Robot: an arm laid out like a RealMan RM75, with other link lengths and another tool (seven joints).
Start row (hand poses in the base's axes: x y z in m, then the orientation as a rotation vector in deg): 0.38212, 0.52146, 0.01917, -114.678, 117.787, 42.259
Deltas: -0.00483, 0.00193, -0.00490, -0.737, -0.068, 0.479; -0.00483, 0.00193, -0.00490, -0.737, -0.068, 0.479; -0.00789, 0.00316, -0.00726, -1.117, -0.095, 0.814; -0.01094, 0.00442, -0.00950, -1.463, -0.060, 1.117; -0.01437, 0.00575, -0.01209, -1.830, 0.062, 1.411; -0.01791, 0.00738, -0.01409, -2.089, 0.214, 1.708; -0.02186, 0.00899, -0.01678, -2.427, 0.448, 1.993; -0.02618, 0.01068, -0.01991, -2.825, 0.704, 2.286; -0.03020, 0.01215, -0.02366, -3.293, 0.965, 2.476; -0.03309, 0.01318, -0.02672, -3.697, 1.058, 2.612; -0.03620, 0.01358, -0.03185, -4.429, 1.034, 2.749; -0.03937, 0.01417, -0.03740, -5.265, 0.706, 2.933; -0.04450, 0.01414, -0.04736, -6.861, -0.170, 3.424; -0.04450, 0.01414, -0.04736, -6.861, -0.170, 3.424; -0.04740, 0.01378, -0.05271, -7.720, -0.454, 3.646; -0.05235, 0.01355, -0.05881, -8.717, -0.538, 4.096
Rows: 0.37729, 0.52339, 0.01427, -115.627, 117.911, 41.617; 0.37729, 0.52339, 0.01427, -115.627, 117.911, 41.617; 0.37423, 0.52462, 0.01191, -116.220, 117.901, 41.309; 0.37118, 0.52588, 0.00967, -116.760, 117.925, 41.096; 0.36775, 0.52721, 0.00708, -117.306, 118.020, 40.961; 0.36421, 0.52884, 0.00508, -117.799, 118.045, 40.958; 0.36026, 0.53045, 0.00239, -118.325, 118.186, 40.976; 0.35594, 0.53214, -0.00074, -118.894, 118.376, 40.966; 0.35192, 0.53361, -0.00449, -119.380, 118.713, 40.878; 0.34903, 0.53464, -0.00755, -119.760, 118.955, 40.642; 0.34592, 0.53504, -0.01268, -120.307, 119.380, 39.966; 0.34275, 0.53563, -0.01823, -120.946, 119.667, 38.842; 0.33762, 0.53560, -0.02819, -122.301, 119.927, 36.411; 0.33762, 0.53560, -0.02819, -122.301, 119.927, 36.411; 0.33472, 0.53524, -0.03354, -122.985, 120.204, 35.303; 0.32977, 0.53501, -0.03964, -124.025, 120.487, 34.326
